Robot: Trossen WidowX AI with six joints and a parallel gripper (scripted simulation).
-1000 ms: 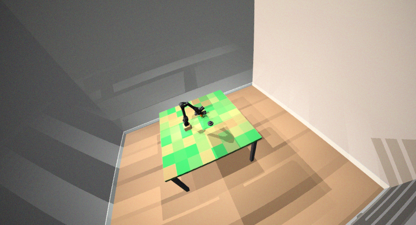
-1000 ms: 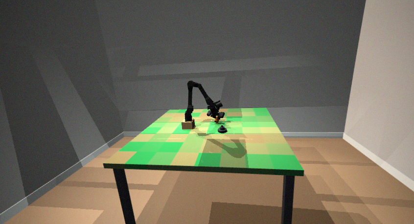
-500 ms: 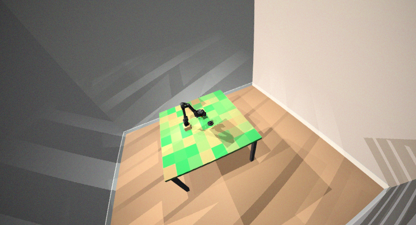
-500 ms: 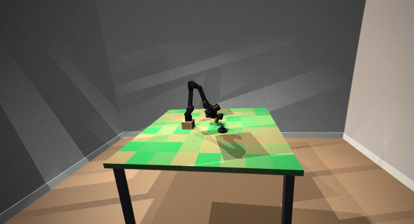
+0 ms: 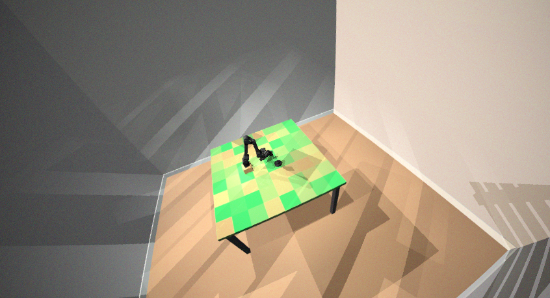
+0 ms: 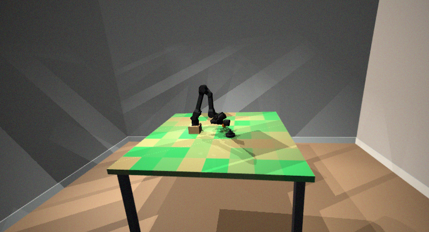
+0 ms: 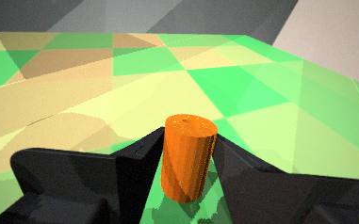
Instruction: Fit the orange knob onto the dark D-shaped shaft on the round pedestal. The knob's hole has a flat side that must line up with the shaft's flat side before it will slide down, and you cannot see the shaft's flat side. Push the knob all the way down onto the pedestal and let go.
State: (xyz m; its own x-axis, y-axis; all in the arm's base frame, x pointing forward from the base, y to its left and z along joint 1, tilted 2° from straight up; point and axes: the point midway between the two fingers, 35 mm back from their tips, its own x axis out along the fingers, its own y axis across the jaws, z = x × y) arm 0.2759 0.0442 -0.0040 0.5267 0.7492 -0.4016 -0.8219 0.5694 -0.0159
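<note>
Right now the round pedestal is 2 cm ahead of my gripper tip, 23 cm to the right of it and 2 cm below it. Also, from my gripper tip: orange knob (1 cm behind, 1 cm to the right, 1 cm below).
</note>
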